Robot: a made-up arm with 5 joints. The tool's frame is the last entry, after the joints.
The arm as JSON. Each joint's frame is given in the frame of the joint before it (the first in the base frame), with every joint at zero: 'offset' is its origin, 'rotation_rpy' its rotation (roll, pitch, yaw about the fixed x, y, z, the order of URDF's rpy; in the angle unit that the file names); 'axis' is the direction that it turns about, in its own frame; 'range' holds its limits. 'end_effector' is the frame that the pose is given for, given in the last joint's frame.
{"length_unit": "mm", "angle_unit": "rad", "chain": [
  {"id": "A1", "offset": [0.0, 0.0, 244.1], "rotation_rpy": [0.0, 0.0, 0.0], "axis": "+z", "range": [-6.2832, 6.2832]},
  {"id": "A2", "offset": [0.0, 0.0, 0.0], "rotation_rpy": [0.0, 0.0, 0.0], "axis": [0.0, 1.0, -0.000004], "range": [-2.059, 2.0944]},
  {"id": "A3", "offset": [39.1, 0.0, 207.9], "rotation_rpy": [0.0, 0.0, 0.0], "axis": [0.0, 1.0, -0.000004], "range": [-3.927, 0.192]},
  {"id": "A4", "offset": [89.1, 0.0, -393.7], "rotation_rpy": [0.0, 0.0, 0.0], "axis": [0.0, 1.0, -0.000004], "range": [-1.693, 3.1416]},
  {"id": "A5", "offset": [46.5, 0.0, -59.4], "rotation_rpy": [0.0, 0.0, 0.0], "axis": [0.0, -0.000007, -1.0], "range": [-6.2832, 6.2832]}
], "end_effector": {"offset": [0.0, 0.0, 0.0], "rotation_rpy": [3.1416, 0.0, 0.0]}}
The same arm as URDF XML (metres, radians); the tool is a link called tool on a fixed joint. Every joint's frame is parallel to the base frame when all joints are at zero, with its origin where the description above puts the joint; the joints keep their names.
<robot name="arm">
  <link name="base"/>
  <link name="link1"/>
  <link name="link2"/>
  <link name="link3"/>
  <link name="link4"/>
  <link name="link5"/>
  <link name="tool"/>
  <joint name="A1" type="revolute">
    <parent link="base"/>
    <child link="link1"/>
    <origin xyz="0 0 0.2441" rpy="0 0 0"/>
    <axis xyz="0 0 1"/>
    <limit lower="-6.2832" upper="6.2832"/>
  </joint>
  <joint name="A2" type="revolute">
    <parent link="link1"/>
    <child link="link2"/>
    <origin xyz="0 0 0" rpy="0 0 0"/>
    <axis xyz="0 1 0"/>
    <limit lower="-2.059" upper="2.0944"/>
  </joint>
  <joint name="A3" type="revolute">
    <parent link="link2"/>
    <child link="link3"/>
    <origin xyz="0.0391 0 0.2079" rpy="0 0 0"/>
    <axis xyz="0 1 0"/>
    <limit lower="-3.927" upper="0.192"/>
  </joint>
  <joint name="A4" type="revolute">
    <parent link="link3"/>
    <child link="link4"/>
    <origin xyz="0.0891 0 -0.3937" rpy="0 0 0"/>
    <axis xyz="0 1 0"/>
    <limit lower="-1.693" upper="3.1416"/>
  </joint>
  <joint name="A5" type="revolute">
    <parent link="link4"/>
    <child link="link5"/>
    <origin xyz="0.0465 0 -0.0594" rpy="0 0 0"/>
    <axis xyz="0 0 -1"/>
    <limit lower="-6.2832" upper="6.2832"/>
  </joint>
  <joint name="tool_joint" type="fixed">
    <parent link="link5"/>
    <child link="tool"/>
    <origin xyz="0 0 0" rpy="-3.1416 0 0"/>
  </joint>
</robot>

